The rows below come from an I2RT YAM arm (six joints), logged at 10 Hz.
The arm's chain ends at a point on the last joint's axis. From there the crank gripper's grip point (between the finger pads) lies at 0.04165 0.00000 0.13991 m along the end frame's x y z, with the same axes.
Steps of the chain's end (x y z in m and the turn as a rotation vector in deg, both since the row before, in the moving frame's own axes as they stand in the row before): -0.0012 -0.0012 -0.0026 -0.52 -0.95 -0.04; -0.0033 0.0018 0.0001 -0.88 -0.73 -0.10; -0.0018 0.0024 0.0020 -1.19 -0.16 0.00; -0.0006 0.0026 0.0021 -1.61 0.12 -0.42; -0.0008 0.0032 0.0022 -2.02 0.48 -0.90
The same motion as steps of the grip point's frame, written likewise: -0.0035 0.0000 -0.0019 -0.52 -0.95 -0.04; -0.0051 0.0039 0.0006 -0.88 -0.73 -0.10; -0.0022 0.0053 0.0021 -1.19 -0.16 0.00; -0.0003 0.0062 0.0020 -1.61 0.12 -0.42; 0.0004 0.0075 0.0018 -2.02 0.48 -0.90
